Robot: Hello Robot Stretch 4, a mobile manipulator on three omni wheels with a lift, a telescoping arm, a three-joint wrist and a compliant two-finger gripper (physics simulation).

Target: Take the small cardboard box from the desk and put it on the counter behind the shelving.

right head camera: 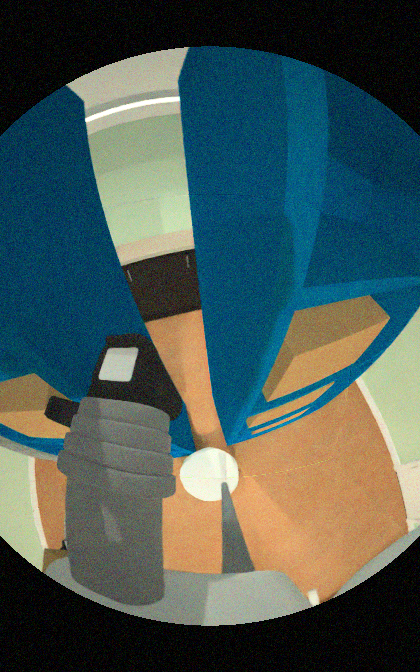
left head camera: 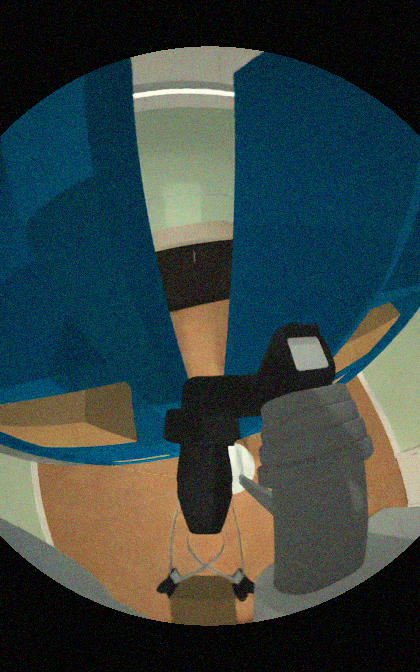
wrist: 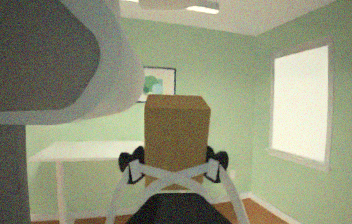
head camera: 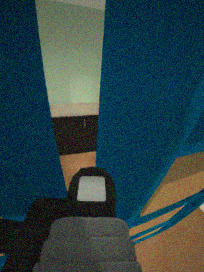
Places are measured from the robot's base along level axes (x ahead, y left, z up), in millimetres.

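Where they show: gripper, fingertip midpoint: [wrist: 173, 157].
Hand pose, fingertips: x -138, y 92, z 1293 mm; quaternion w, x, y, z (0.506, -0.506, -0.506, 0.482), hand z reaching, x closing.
Observation:
After its pixels a point has its place.
The small cardboard box [left head camera: 203, 607] [wrist: 176, 135] {x -82, y 92, z 1328 mm} is held upright between the two black fingertips, in the middle of the wrist view and at the bottom of the left head view. My gripper [left head camera: 206, 586] [wrist: 173, 157] {x -138, y 92, z 1293 mm} is shut on it, one fingertip against each side. The counter, with a pale top and dark cabinet fronts [head camera: 75, 134] {x 1729, y 348, z 482 mm} [left head camera: 197, 275] [right head camera: 167, 285], shows through the gap between two blue shelving units. The left shelving unit [head camera: 22, 110] {x 301, y 147, z 1447 mm} [left head camera: 115, 300] [right head camera: 45, 250] and the right shelving unit [head camera: 145, 100] {x 321, y -108, z 1476 mm} [left head camera: 310, 200] [right head camera: 240, 250] hide the rest of it.
The shelving units stand very near on both sides of a narrow gap. Larger cardboard boxes [head camera: 170, 185] {x 285, y -268, z 1214 mm} [left head camera: 107, 410] [right head camera: 330, 340] sit on their shelves. A white round part of the robot [right head camera: 209, 474] is low in front. A white desk [wrist: 90, 151] {x -1751, y -601, z 923 mm} and a window [wrist: 300, 102] {x -2044, y 1582, z 1420 mm} show in the wrist view.

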